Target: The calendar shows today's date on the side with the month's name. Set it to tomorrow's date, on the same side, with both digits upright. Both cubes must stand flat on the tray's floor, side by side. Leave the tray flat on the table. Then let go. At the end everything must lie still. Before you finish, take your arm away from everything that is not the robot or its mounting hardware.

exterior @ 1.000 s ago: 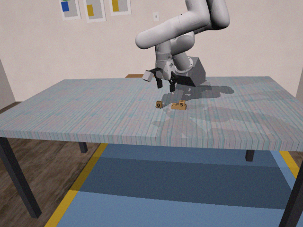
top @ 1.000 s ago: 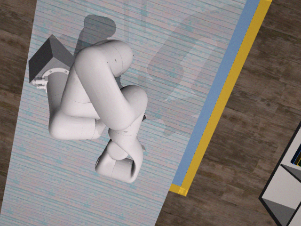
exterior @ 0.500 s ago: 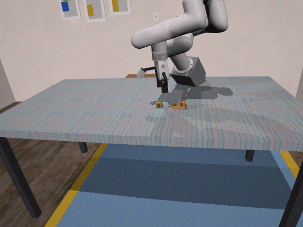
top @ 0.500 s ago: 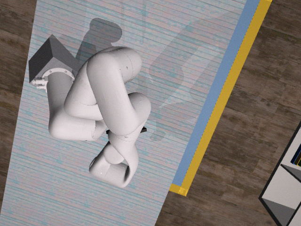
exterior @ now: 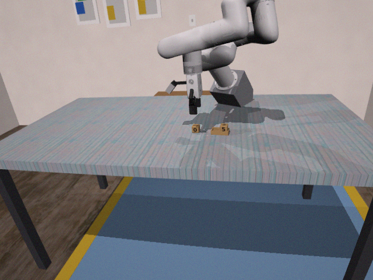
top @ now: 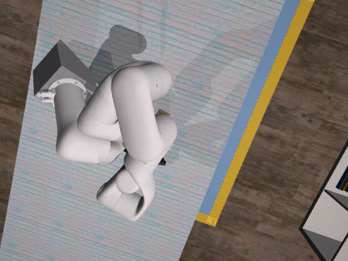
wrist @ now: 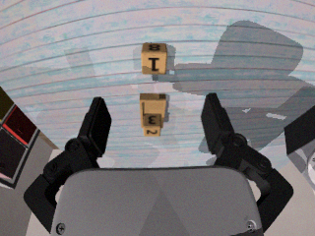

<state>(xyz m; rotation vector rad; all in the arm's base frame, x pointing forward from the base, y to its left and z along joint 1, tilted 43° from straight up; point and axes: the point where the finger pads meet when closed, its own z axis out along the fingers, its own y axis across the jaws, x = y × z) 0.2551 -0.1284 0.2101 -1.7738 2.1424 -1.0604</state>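
Right now the wooden digit cube is 9 cm below my hand. From my hand the other things lie so: wooden calendar tray 10 cm to the left, 10 cm below, 4 cm ahead.
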